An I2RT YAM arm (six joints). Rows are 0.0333 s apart.
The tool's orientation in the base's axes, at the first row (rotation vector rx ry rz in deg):
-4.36, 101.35, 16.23
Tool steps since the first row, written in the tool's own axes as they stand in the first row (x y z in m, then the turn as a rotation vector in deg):
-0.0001, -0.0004, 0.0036, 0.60, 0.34, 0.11
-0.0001, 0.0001, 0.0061, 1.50, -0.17, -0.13
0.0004, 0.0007, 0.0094, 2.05, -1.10, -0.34
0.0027, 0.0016, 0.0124, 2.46, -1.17, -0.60
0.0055, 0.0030, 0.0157, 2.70, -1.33, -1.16
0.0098, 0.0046, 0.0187, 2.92, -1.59, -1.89
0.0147, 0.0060, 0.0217, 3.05, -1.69, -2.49
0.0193, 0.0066, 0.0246, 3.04, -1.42, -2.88
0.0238, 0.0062, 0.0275, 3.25, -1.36, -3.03
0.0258, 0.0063, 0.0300, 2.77, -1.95, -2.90
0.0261, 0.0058, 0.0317, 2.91, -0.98, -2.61
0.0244, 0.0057, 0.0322, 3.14, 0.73, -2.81
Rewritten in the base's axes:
0.0035, 0.0004, -0.0006, -0.10, 0.42, -0.55
0.0058, 0.0015, -0.0010, -0.42, -0.04, -1.46
0.0087, 0.0029, -0.0021, -0.55, -0.93, -2.09
0.0109, 0.0047, -0.0047, -0.87, -1.02, -2.45
0.0132, 0.0071, -0.0079, -1.42, -1.28, -2.60
0.0148, 0.0098, -0.0124, -2.11, -1.68, -2.71
0.0163, 0.0123, -0.0175, -2.69, -1.90, -2.74
0.0179, 0.0141, -0.0224, -3.12, -1.73, -2.61
0.0198, 0.0148, -0.0274, -3.32, -1.68, -2.78
0.0217, 0.0157, -0.0298, -2.97, -2.27, -2.43
0.0234, 0.0156, -0.0305, -2.92, -1.25, -2.47
0.0242, 0.0155, -0.0289, -3.52, 0.38, -2.40

